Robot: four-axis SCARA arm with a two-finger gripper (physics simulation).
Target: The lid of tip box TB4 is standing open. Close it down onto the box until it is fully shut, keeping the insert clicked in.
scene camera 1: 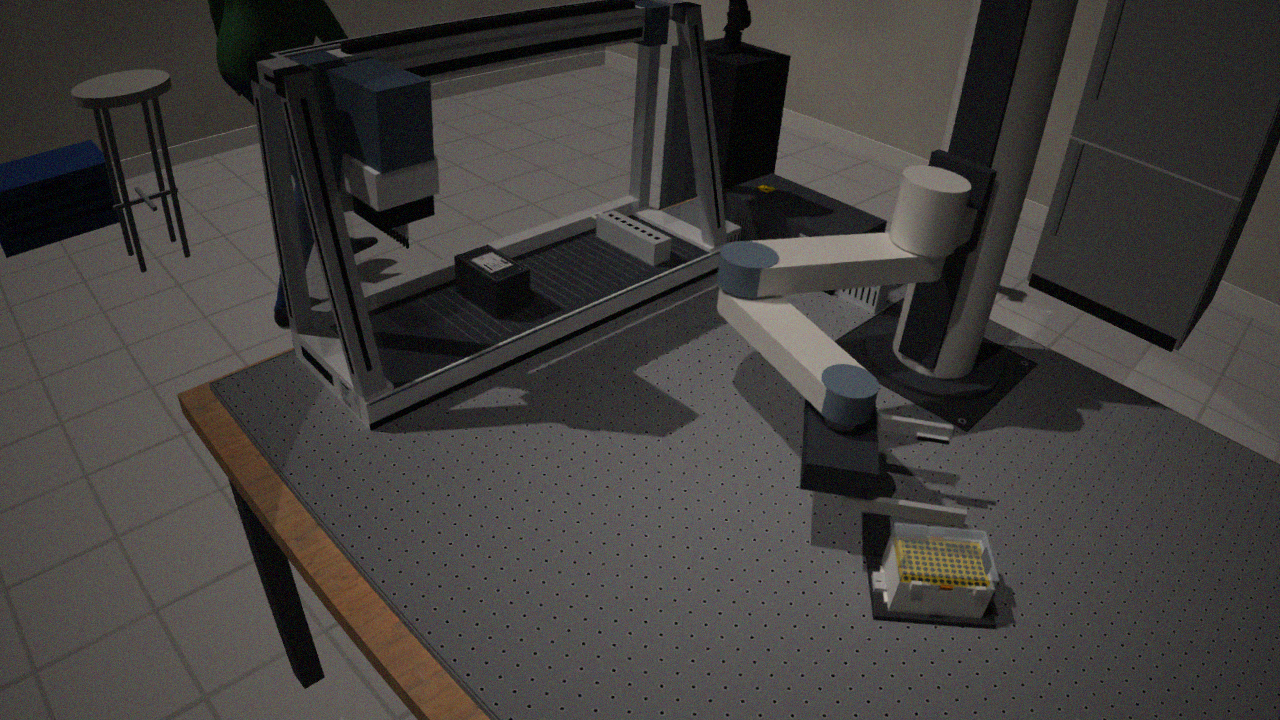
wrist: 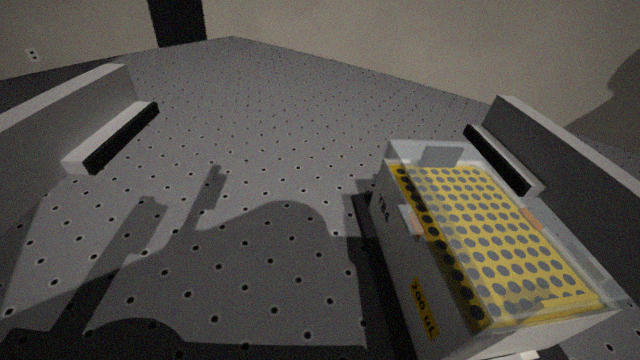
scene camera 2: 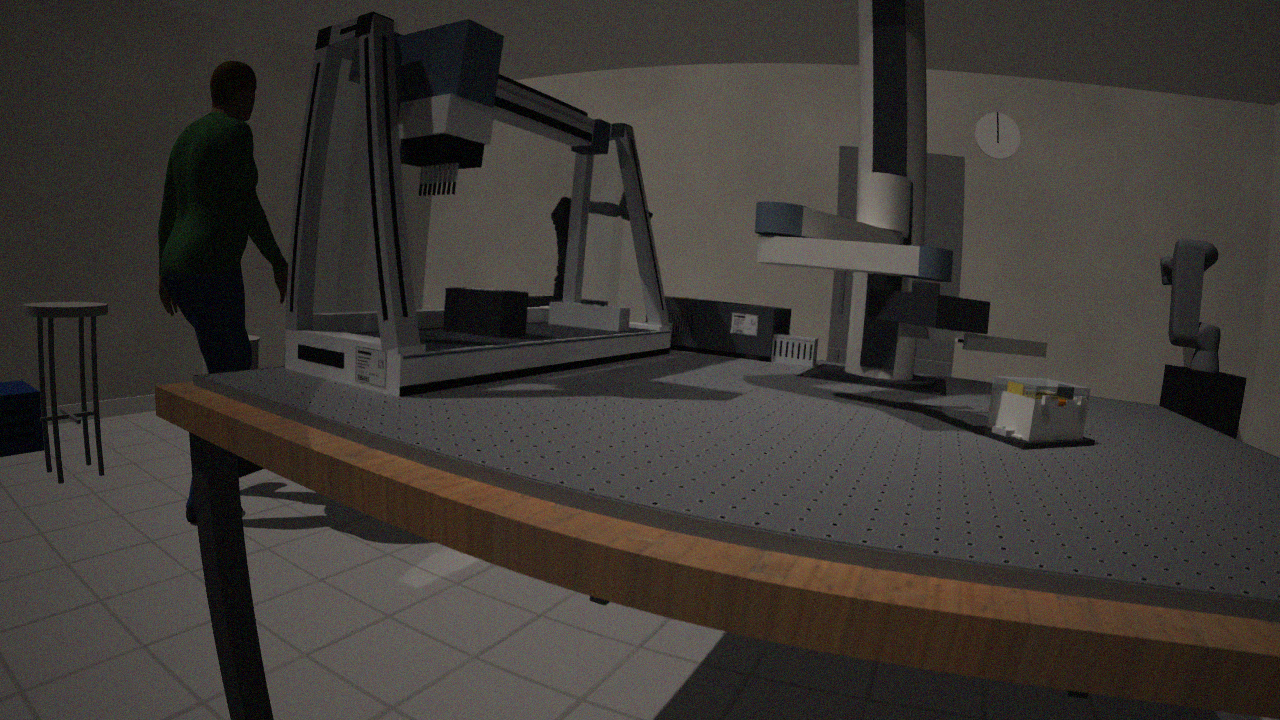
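Seen in the pictures: gripper, fingertip midpoint: [scene camera 1: 957, 473] [wrist: 319, 98] [scene camera 2: 1008, 342]; arm's base at its link origin: [scene camera 1: 930, 363] [scene camera 2: 877, 384].
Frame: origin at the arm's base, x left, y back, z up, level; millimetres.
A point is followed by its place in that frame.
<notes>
Tip box TB4 [scene camera 1: 926, 600] @[x 289, y -540, z 46 mm] [scene camera 2: 1029, 420] @[x 254, y -562, z 46 mm] [wrist: 400, 265] @[x 245, y -466, z 39 mm] is a white box standing upright on a dark base plate [scene camera 1: 926, 619] @[x 299, y -542, z 21 mm]. Its clear lid [scene camera 1: 982, 541] @[x 303, y -445, z 90 mm] [wrist: 592, 275] @[x 250, y -539, z 90 mm] lies down over the top, no longer upright; whether it is fully latched cannot be told. The yellow insert [scene camera 1: 944, 564] @[x 281, y -495, z 70 mm] shows through the lid and looks seated and level. Orange clips show at both long sides in the wrist view. My gripper [scene camera 1: 948, 474] @[x 230, y -406, z 132 mm] [wrist: 319, 98] @[x 230, y -406, z 132 mm] is wide open and empty, higher than the box and off to its side. One finger is near the lid's far long side in the wrist view.
A gantry machine [scene camera 1: 537, 335] @[x -450, y -531, z 49 mm] [scene camera 2: 537, 349] @[x -450, y -556, z 51 mm] stands on the left of the perforated table top [scene camera 1: 581, 537] @[x -89, y -753, z 13 mm] [scene camera 2: 716, 465] @[x -62, y -860, z 13 mm]. The arm's column [scene camera 1: 1011, 197] @[x 67, y -33, z 359 mm] [scene camera 2: 913, 116] @[x 48, y -57, z 555 mm] rises behind the gripper. A person [scene camera 2: 210, 179] and a stool [scene camera 1: 120, 87] [scene camera 2: 67, 308] are off the table at the left.
</notes>
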